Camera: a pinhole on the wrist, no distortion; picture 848 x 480 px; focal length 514.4 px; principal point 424.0 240.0 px. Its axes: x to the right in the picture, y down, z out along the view. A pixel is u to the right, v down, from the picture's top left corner.
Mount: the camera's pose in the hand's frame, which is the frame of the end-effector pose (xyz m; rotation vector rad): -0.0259 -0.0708 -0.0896 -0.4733 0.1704 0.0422
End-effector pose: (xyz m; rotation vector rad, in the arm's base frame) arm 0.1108 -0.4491 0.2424 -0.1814 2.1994 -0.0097
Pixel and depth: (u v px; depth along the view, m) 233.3 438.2 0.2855
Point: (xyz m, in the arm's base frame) 0.2501 -0.2730 0.2303
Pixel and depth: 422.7 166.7 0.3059
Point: 0.2521 -0.4107 0.1034
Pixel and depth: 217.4 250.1 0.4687
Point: 0.4537 -0.2599 0.1360
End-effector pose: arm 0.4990 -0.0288 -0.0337 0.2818 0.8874 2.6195
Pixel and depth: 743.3 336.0 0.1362
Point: 0.4265 -0.0070 -0.0166
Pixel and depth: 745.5 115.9 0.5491
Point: 0.2261 0.3001 0.3410
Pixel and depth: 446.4 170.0 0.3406
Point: 0.5139 0.0807 0.1743
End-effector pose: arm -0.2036 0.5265 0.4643 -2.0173 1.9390 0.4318
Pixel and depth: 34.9 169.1 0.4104
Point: -0.2810 0.9106 0.2581
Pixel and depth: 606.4 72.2 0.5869
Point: -0.2212 0.4679 -0.0864
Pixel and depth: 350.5 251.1 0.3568
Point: -0.3041 0.6391 0.2651
